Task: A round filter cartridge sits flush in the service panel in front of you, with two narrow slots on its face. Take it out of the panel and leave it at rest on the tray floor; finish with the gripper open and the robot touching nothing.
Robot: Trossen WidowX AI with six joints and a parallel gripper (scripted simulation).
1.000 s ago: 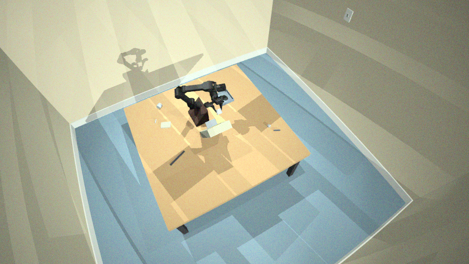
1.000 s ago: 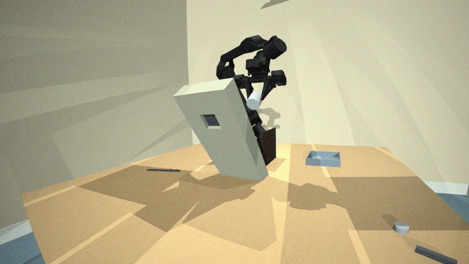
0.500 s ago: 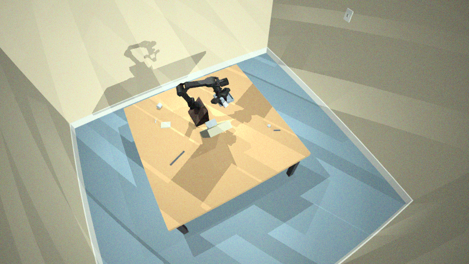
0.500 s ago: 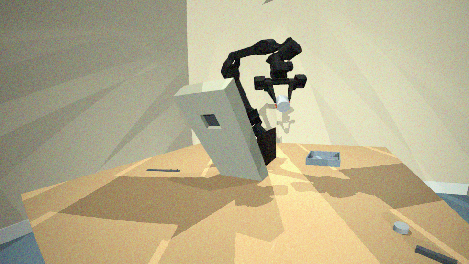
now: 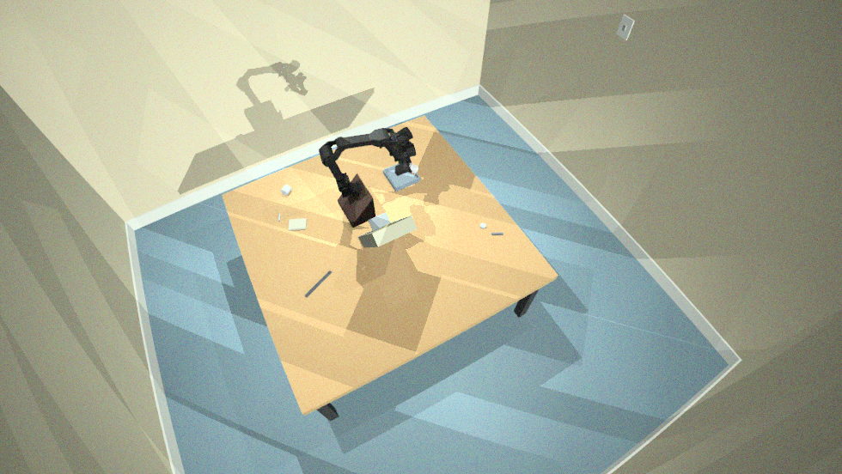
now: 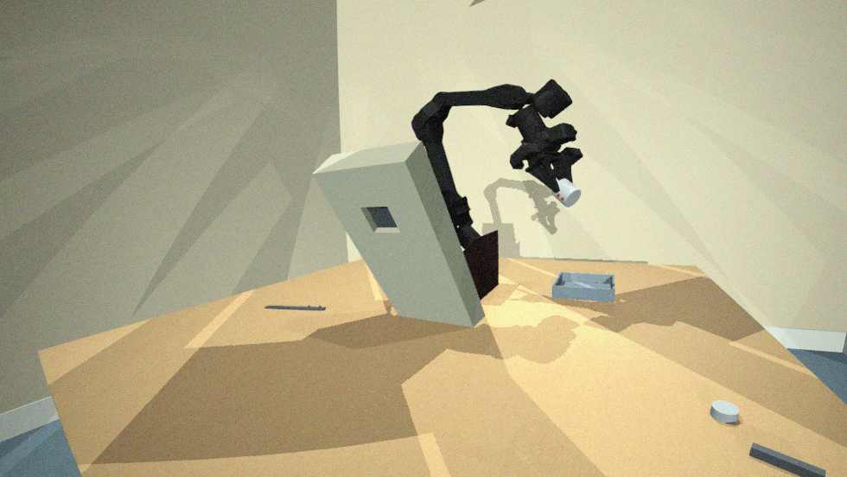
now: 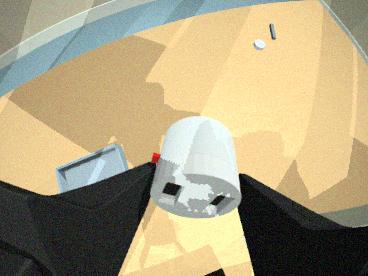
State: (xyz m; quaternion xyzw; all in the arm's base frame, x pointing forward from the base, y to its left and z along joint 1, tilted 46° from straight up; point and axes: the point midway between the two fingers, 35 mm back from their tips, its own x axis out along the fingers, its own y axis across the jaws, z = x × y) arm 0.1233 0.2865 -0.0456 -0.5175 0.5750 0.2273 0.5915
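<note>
My gripper tip is now 25 cm above the blue-grey tray, 18 cm past it and 4 cm to the right of it. The rest, counted from my gripper tip: grey service panel: 25 cm to the right, 21 cm ahead, 8 cm below; white round filter cartridge: right at my gripper tip; short dark bar: 39 cm ahead, 27 cm to the left, 26 cm below.
</note>
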